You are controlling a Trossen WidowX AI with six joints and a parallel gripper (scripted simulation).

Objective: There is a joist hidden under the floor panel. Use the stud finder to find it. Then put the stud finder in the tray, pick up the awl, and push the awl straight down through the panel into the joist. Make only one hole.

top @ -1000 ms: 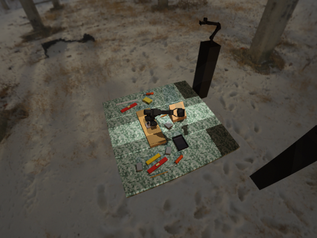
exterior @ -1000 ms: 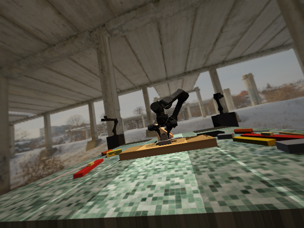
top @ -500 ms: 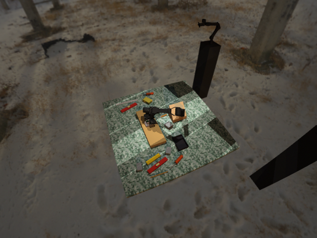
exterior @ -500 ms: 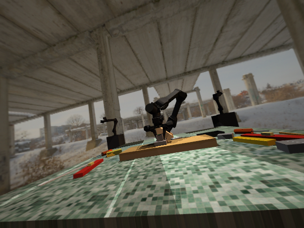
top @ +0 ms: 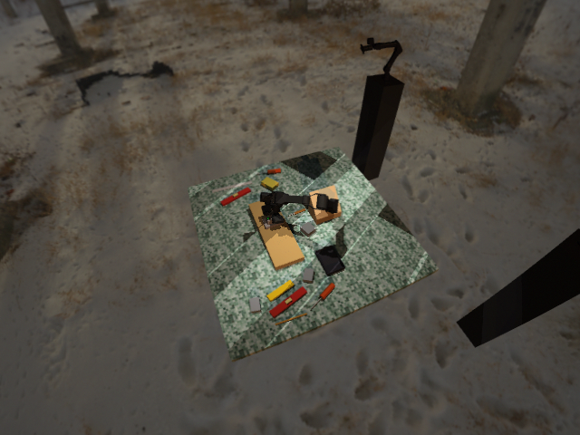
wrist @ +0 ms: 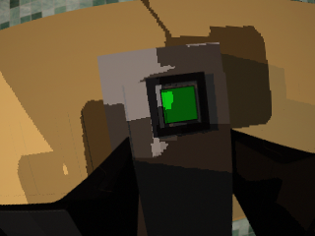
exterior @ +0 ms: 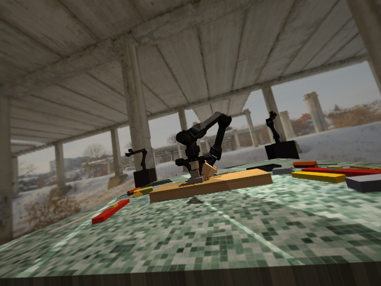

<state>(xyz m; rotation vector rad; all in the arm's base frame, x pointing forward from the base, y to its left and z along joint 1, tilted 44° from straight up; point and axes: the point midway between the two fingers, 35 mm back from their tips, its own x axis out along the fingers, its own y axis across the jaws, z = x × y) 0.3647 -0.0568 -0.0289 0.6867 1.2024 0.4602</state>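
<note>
The black tray is 380 mm to the left of my gripper tip, 210 mm behind it and 50 mm below it. Round my gripper tip: yellow block 370 mm to the right, 130 mm behind, 50 mm below; then stud finder 20 mm above, 10 mm ahead; then orange-handled awl 180 mm behind, 60 mm below, 40 mm to the right.
</note>
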